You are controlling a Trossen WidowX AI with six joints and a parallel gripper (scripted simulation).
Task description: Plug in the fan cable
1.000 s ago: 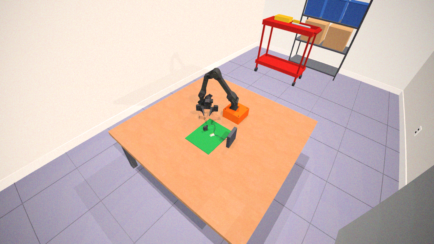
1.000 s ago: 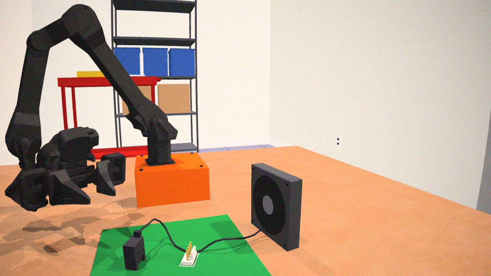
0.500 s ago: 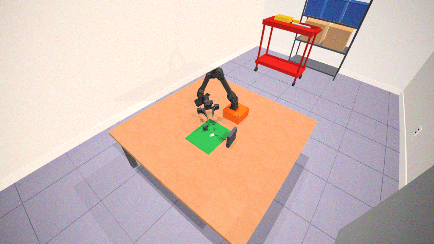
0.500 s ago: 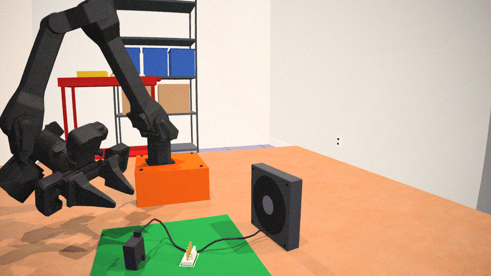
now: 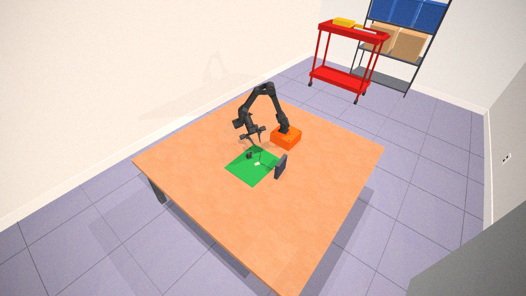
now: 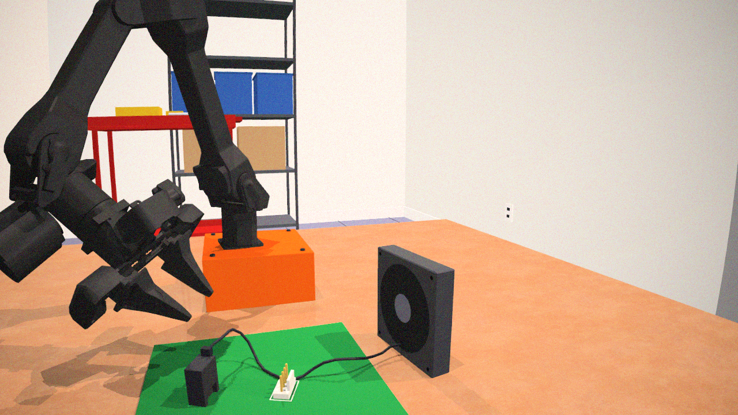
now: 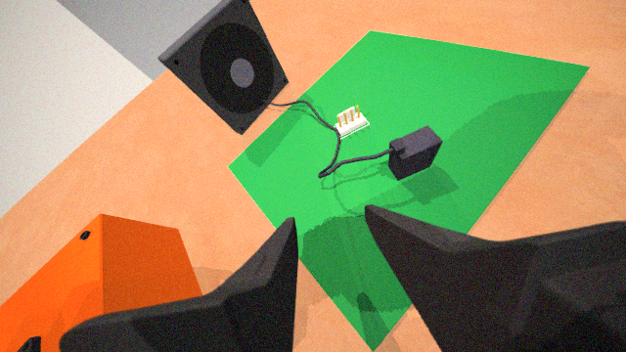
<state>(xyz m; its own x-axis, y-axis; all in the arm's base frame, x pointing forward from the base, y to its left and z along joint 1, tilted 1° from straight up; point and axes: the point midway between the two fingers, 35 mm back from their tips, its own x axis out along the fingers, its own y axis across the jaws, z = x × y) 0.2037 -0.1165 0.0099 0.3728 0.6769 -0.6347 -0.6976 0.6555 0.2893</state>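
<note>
Right now the black fan plug is 8 cm ahead of my gripper tip, 2 cm to the right of it and 4 cm below it. From my gripper tip the other things lie so: black fan: 9 cm ahead, 21 cm to the left, 1 cm below; then white four-pin header: 11 cm ahead, 6 cm to the left, 7 cm below; then green board: 11 cm ahead, 4 cm to the left, 8 cm below.
</note>
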